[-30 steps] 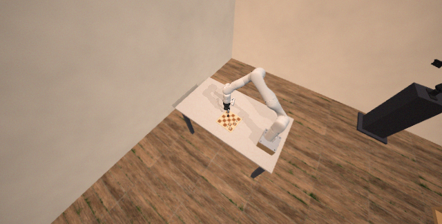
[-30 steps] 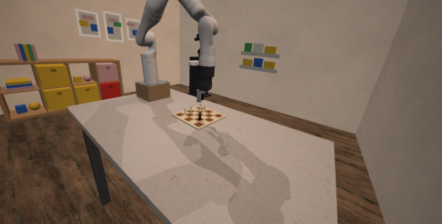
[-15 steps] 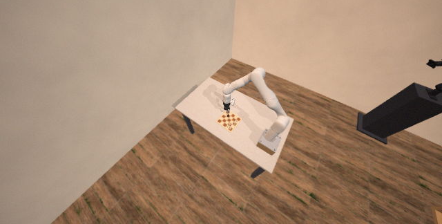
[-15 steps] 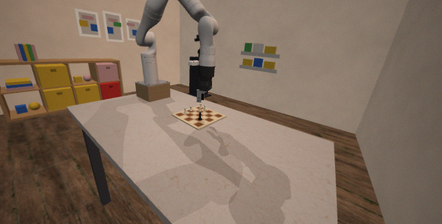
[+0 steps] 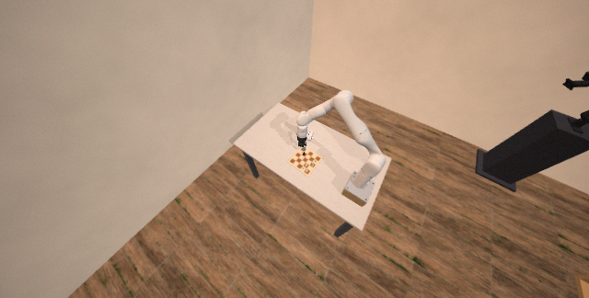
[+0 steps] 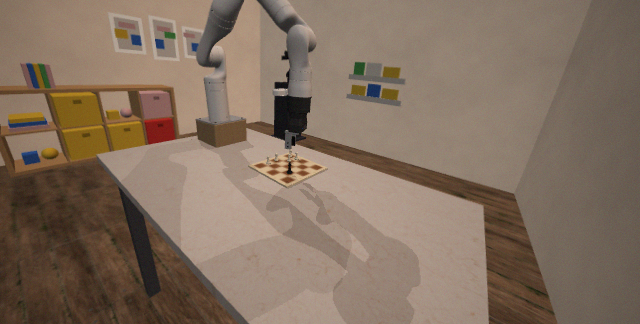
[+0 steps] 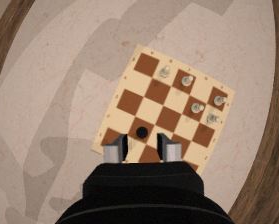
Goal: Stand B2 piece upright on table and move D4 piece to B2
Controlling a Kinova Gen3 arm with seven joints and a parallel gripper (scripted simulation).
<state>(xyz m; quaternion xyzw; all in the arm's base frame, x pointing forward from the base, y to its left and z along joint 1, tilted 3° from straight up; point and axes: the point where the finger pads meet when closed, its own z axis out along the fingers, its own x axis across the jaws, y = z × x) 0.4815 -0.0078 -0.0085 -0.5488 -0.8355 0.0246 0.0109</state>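
My gripper is now 100 mm above the black piece. The rest, counted from my hand: chessboard 120 mm below, 40 mm to the left, 40 mm behind.
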